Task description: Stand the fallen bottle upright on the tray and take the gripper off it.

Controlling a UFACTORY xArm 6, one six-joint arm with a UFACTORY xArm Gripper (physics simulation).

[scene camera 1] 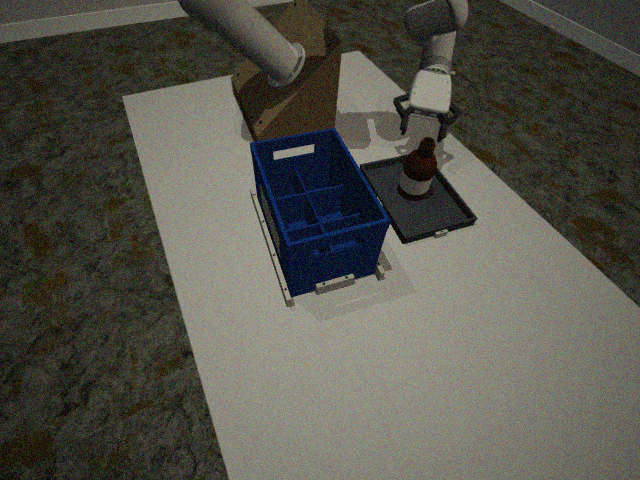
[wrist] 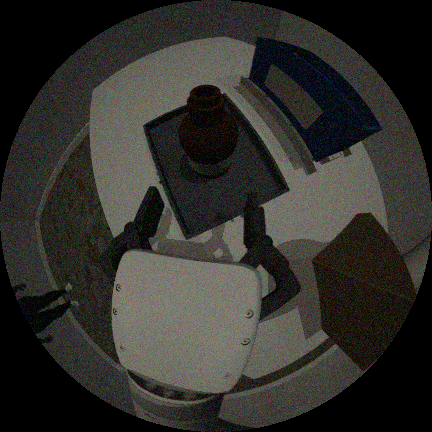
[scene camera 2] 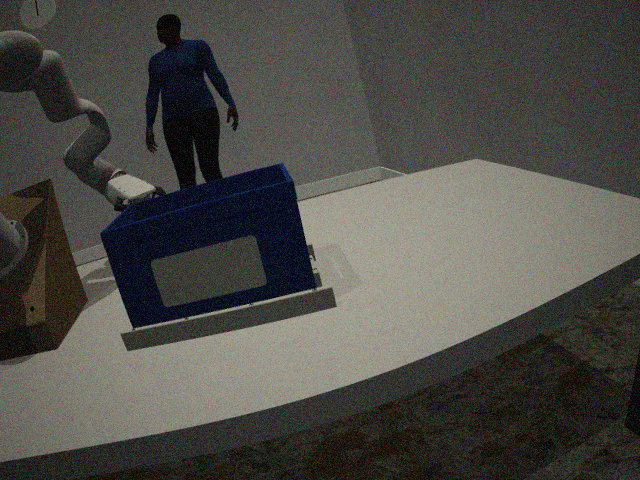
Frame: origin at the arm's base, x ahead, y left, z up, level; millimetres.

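Seen in the pictures: gripper, fingertip midpoint: [scene camera 1: 421, 136] [wrist: 201, 197]; arm's base at its link origin: [scene camera 1: 287, 67] [wrist: 387, 284] [scene camera 2: 4, 251].
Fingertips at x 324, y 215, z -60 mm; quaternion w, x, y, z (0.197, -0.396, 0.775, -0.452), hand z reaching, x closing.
Offsets run from my fingertips to a thing's top centre.
A brown bottle @[dx +69, dy -50, dz +52 mm] [scene camera 1: 420, 167] [wrist: 208, 135] with a pale label stands upright on the dark tray [scene camera 1: 439, 214] [wrist: 215, 200]. My gripper [scene camera 1: 421, 135] [wrist: 201, 197] is open with nothing between its fingers. It hangs above and behind the bottle, near the tray's back edge, apart from the bottle. In scene camera 2 the white gripper body shows behind the blue crate; the fingertips, the bottle and the tray are hidden there.
A blue crate @[dx +87, dy -341, dz +67 mm] [scene camera 1: 336, 258] [scene camera 2: 206, 227] [wrist: 340, 125] with dividers stands beside the tray, with pale rails @[dx +74, dy -439, dz -78 mm] [scene camera 1: 271, 248] [scene camera 2: 227, 319] at its base. A brown box-like stand [scene camera 1: 305, 103] [scene camera 2: 38, 330] [wrist: 365, 290] is behind it. A person [scene camera 2: 183, 77] stands beyond the table.
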